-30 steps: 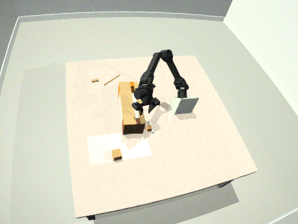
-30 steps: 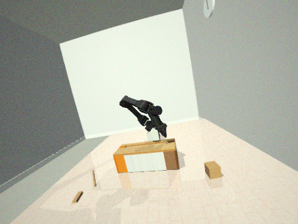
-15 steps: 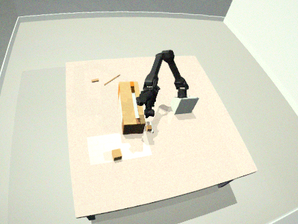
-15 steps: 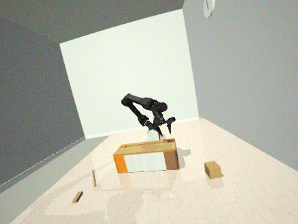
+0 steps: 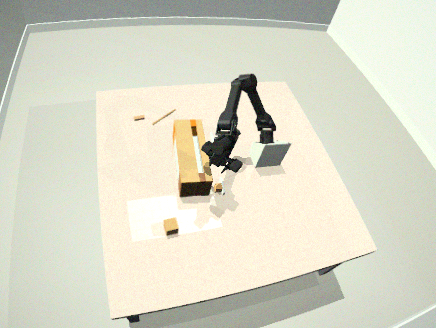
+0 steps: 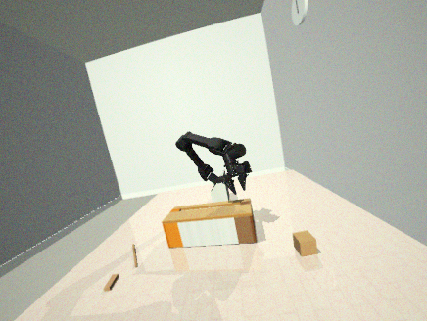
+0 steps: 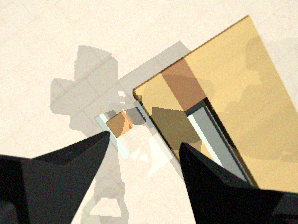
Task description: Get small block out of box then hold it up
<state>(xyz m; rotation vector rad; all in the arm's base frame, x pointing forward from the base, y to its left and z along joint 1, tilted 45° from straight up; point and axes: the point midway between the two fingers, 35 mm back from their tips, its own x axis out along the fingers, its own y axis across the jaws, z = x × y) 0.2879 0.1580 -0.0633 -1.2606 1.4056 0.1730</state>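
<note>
Now: the tan block 3 cm behind my gripper tip, 1 cm to the left of it and 14 cm below it. Also, from my gripper tip: tan box (5 cm ahead, 15 cm to the right, 9 cm below); thin stick (20 cm ahead, 49 cm to the right, 15 cm below).
</note>
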